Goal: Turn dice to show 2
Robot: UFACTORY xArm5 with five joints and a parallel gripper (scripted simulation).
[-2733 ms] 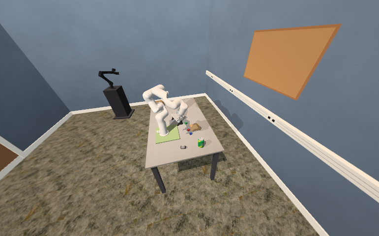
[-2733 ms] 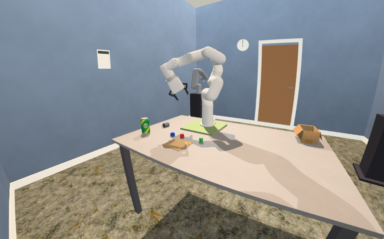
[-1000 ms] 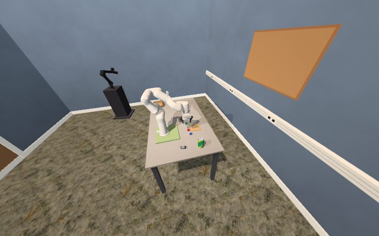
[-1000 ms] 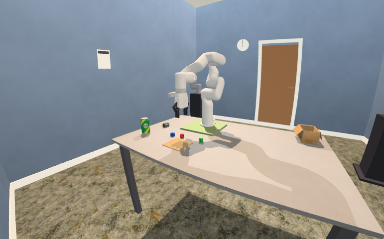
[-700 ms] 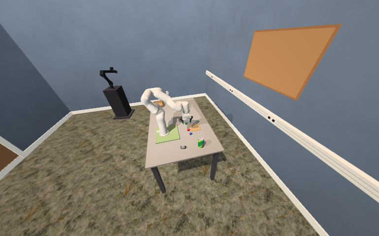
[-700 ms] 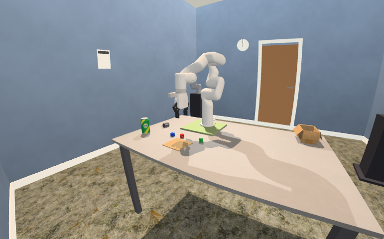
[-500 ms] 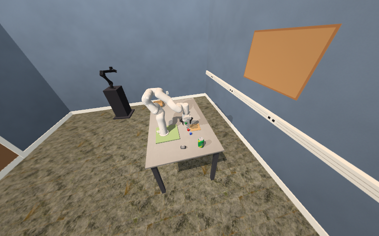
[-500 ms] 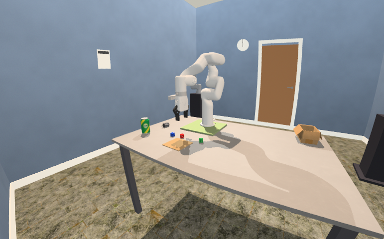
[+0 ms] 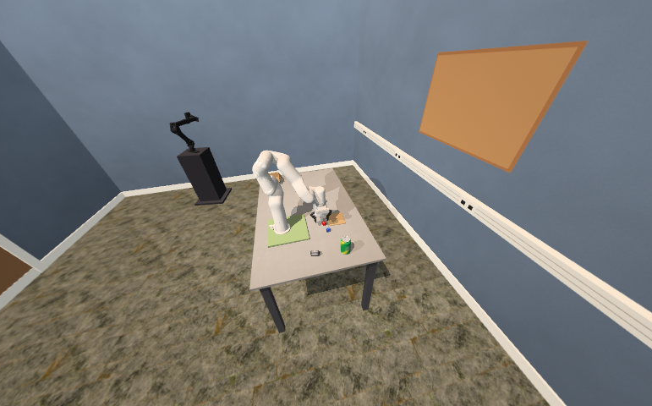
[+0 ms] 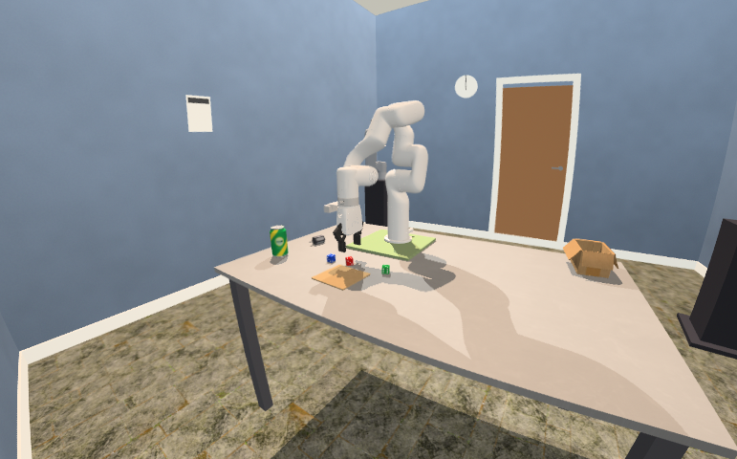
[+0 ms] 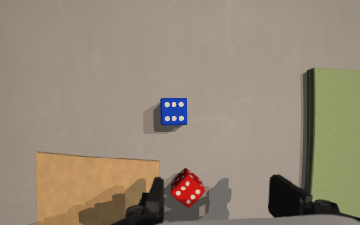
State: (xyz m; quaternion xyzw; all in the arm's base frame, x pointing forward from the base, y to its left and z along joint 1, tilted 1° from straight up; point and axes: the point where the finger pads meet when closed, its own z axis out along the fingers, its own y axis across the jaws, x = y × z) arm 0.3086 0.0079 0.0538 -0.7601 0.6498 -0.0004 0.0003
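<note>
My hand is 20 mm short of the red die, 10 mm to the right of it and 50 mm above it. Also, from my hand: blue die 40 mm ahead, 60 mm to the right, 50 mm below; green die 10 mm behind, 160 mm to the left, 50 mm below; mat 110 mm ahead, 70 mm to the left, 60 mm below.
</note>
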